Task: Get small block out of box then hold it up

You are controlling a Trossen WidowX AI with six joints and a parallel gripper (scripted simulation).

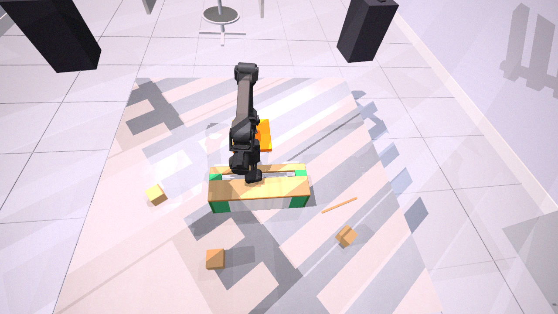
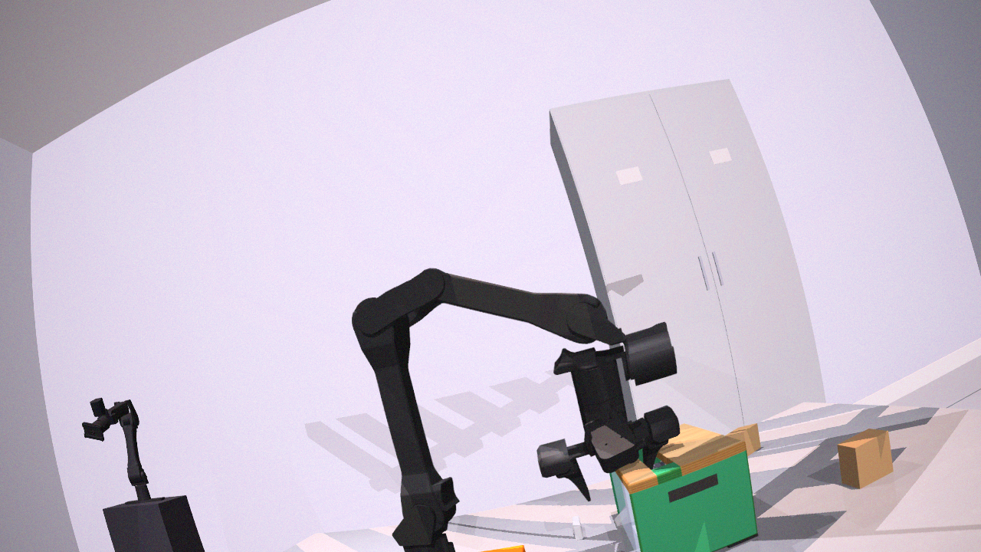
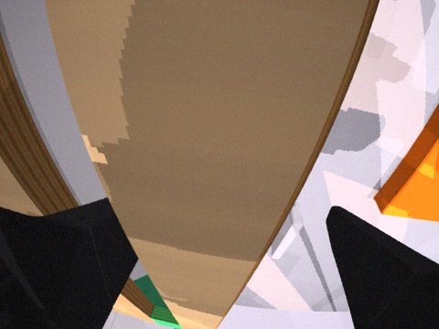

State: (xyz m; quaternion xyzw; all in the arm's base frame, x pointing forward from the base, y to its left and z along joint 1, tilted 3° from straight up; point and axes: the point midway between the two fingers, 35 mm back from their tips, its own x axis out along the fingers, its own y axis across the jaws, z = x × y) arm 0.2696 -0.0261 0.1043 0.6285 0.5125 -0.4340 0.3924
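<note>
My gripper tip is 30 mm short of the box, 20 mm above it and 10 mm to the left of it. From my gripper tip the other things lie so: thin stick (320 mm to the left, 200 mm ahead, 80 mm below); then grey block (60 mm ahead, 20 mm to the left).
</note>
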